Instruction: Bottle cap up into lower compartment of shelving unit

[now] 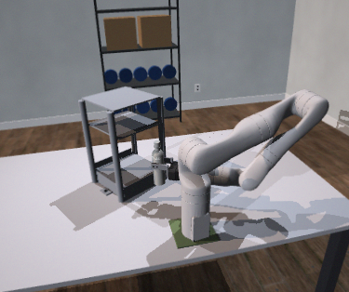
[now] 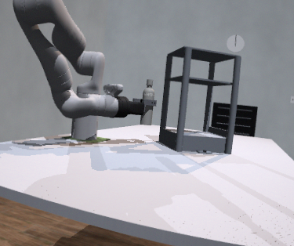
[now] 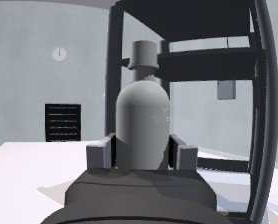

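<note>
Right now my hand is 19 cm short of the shelving unit, 8 cm to the right of it and 3 cm below it. From my hand the other things lie so: grey bottle (3 cm above).
</note>
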